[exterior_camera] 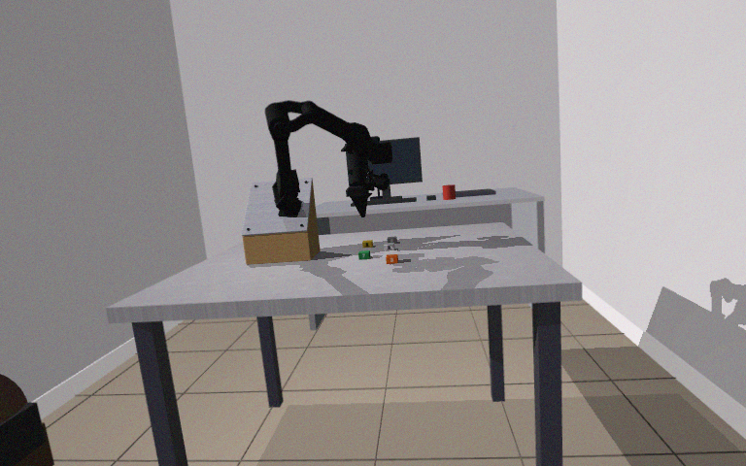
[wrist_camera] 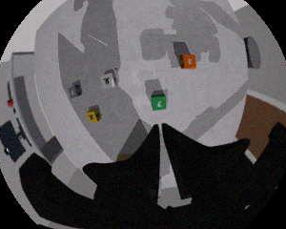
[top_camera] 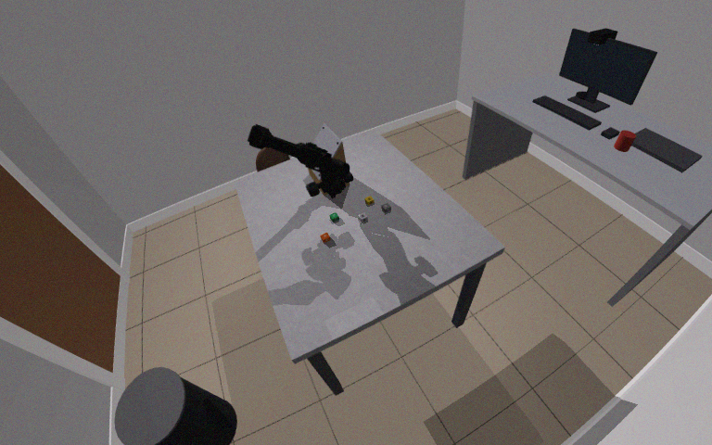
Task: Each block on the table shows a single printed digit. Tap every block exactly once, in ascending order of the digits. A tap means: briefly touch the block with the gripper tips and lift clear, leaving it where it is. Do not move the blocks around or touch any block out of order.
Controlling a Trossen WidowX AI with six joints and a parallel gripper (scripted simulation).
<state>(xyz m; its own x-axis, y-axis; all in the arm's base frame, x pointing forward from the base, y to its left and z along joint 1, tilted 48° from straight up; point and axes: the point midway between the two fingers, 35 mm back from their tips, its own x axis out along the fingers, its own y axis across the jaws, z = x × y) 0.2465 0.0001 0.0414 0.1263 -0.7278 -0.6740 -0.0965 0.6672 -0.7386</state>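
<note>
My gripper tip is 10 mm to the left of the green block and 110 mm above it. From my gripper tip the other things lie so: orange block: 90 mm ahead, 80 mm to the right, 110 mm below; then yellow block: 40 mm behind, 170 mm to the left, 110 mm below.
</note>
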